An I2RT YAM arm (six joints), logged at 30 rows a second.
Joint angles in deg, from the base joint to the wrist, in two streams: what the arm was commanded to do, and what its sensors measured. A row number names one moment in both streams.
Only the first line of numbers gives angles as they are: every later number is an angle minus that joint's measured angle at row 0.
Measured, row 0:
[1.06 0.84 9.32 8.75 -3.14 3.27]
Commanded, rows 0 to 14:
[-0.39 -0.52 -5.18 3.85 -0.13 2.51]
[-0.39 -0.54 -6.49 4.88 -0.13 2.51]
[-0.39 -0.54 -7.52 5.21 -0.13 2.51]
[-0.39 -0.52 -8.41 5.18 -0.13 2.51]
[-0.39 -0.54 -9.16 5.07 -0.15 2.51]
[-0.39 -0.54 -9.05 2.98 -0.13 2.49]
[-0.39 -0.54 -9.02 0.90 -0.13 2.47]
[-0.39 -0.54 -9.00 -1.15 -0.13 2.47]
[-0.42 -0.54 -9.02 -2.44 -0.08 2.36]
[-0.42 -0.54 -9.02 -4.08 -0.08 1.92]
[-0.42 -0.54 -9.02 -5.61 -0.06 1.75]
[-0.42 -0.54 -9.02 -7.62 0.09 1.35]
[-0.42 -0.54 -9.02 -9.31 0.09 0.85]
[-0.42 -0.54 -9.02 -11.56 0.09 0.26]
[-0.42 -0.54 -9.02 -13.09 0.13 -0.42]
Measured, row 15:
[0.00 -0.15 -8.92 -10.95 0.00 1.09]
